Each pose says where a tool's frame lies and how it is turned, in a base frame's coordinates. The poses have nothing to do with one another.
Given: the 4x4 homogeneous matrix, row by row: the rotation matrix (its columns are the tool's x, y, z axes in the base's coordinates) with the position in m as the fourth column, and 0 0 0 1 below. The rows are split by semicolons.
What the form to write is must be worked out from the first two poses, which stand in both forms.
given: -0.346 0.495 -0.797 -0.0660; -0.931 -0.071 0.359 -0.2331; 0.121 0.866 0.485 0.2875; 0 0 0 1
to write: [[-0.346 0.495 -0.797], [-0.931 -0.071 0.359], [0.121 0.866 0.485]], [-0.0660 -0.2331 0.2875]
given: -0.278 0.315 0.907 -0.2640; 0.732 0.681 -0.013 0.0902; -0.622 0.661 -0.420 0.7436; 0 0 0 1
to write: [[-0.278 0.315 0.907], [0.732 0.681 -0.013], [-0.622 0.661 -0.420]], [-0.2640 0.0902 0.7436]
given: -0.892 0.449 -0.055 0.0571; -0.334 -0.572 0.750 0.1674; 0.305 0.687 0.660 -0.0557; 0 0 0 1
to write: [[-0.892 0.449 -0.055], [-0.334 -0.572 0.750], [0.305 0.687 0.660]], [0.0571 0.1674 -0.0557]
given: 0.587 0.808 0.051 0.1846; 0.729 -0.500 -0.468 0.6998; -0.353 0.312 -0.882 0.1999; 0 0 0 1
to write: [[0.587 0.808 0.051], [0.729 -0.500 -0.468], [-0.353 0.312 -0.882]], [0.1846 0.6998 0.1999]
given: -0.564 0.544 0.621 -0.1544; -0.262 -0.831 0.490 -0.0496; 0.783 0.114 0.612 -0.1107; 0 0 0 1
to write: [[-0.564 0.544 0.621], [-0.262 -0.831 0.490], [0.783 0.114 0.612]], [-0.1544 -0.0496 -0.1107]
